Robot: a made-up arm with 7 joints.
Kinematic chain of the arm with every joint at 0, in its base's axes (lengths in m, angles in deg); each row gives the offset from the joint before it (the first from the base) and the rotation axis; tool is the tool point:
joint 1: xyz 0 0 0.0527 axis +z
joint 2: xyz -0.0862 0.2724 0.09 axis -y
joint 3: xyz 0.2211 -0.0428 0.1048 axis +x
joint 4: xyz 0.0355 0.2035 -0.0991 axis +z
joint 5: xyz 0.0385 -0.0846 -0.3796 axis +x
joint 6: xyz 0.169 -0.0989 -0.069 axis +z
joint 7: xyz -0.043 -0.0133 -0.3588 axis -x
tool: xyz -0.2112 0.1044 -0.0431
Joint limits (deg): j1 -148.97..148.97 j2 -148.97..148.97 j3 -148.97..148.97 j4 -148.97..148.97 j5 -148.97..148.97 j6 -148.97..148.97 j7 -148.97..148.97
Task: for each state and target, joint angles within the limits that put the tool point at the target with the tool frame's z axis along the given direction. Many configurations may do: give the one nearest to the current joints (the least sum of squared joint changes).
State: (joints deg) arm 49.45 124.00 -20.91 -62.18 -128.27 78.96 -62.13
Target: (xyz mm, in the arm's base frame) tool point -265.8 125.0 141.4 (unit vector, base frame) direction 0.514 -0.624 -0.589
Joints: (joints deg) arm 76.62 148.97 -26.38 -89.85 -95.00 66.38 -85.55
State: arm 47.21 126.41 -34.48 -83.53 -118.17 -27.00 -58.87
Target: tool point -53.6 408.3 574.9 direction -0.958 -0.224 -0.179
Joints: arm 56.75 148.97 -33.37 -121.28 -92.43 -31.81 -74.75
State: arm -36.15 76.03 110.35 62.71 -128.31 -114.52 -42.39
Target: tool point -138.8 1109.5 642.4 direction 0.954 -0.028 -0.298
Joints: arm -57.13 107.85 100.04 81.62 -116.03 -127.40 -50.63
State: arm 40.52 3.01 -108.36 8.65 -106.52 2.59 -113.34
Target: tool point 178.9 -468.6 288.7 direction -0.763 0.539 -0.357
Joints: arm 23.13 20.49 -81.87 -33.05 -64.61 -41.23 -75.68
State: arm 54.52 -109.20 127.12 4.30 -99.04 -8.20 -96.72
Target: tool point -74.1 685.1 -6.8 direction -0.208 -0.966 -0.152
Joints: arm 27.06 -78.51 142.21 0.54 -92.61 1.54 -80.42
